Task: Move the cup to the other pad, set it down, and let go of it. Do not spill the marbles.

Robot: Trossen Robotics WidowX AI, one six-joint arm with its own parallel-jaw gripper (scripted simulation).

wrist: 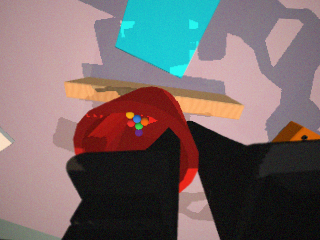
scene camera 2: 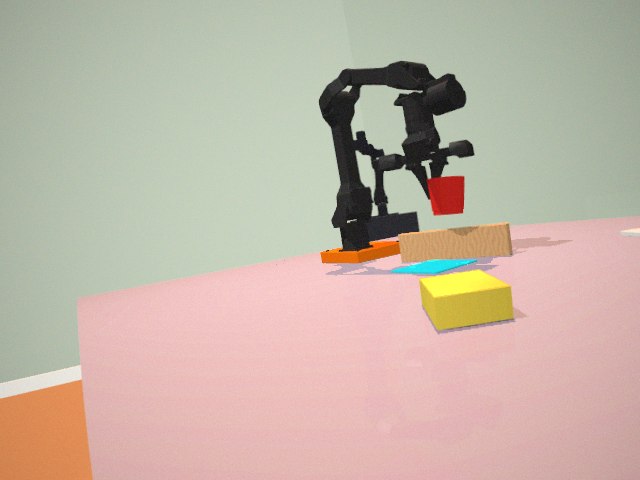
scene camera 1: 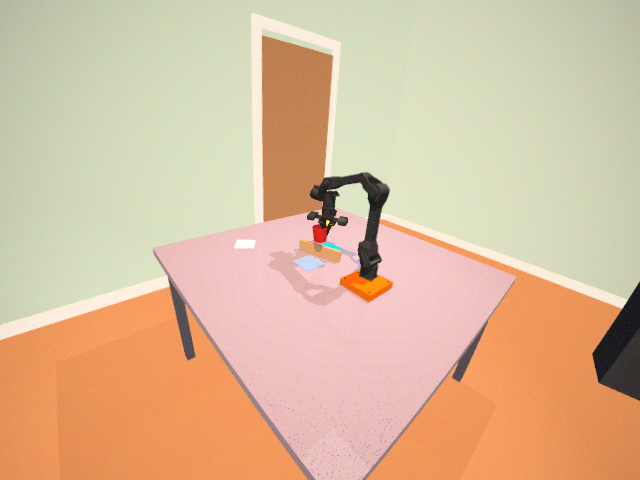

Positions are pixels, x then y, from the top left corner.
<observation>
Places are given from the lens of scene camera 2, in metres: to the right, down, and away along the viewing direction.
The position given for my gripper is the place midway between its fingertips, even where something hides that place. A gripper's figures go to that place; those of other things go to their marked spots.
my gripper point(scene camera 2: 432, 199): 0.22, -0.08, 0.83
red cup point(scene camera 2: 447, 193): 0.24, -0.09, 0.78
yellow block point(scene camera 2: 468, 298): 0.13, 0.05, 0.36
wooden wall point(scene camera 2: 488, 240): 0.31, 0.00, 0.76
The marked spots on the red cup and the yellow block are 0.46 m apart.
</observation>
